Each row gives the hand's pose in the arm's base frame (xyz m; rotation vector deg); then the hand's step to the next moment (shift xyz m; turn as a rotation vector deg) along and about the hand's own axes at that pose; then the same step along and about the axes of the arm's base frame.
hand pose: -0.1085 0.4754 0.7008 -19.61 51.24 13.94
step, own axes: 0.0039 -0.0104 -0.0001 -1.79 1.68 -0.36
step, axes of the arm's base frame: 0.0059 -0.0093 -0.0012 -1.92 1.29 0.90
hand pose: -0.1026 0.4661 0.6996 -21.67 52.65 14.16
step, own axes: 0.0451 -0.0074 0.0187 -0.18 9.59 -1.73
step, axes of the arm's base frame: 0.0426 0.0033 -0.0247 -4.86 7.96 -2.83
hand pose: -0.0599 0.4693 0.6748 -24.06 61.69 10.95
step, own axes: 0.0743 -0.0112 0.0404 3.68 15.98 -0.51
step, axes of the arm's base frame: 0.0714 0.0031 -0.0465 -4.31 14.06 -7.27
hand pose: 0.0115 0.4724 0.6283 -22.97 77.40 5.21
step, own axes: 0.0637 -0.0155 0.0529 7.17 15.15 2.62
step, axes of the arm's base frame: 0.0681 -0.0073 -0.0491 -0.37 13.76 -9.92
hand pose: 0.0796 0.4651 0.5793 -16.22 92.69 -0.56
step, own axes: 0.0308 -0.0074 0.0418 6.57 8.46 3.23
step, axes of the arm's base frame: 0.0412 -0.0060 -0.0319 1.43 7.49 -8.19
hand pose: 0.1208 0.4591 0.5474 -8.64 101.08 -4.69
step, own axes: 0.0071 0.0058 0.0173 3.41 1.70 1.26
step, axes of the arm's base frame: 0.0153 0.0052 -0.0111 0.49 1.22 -3.79
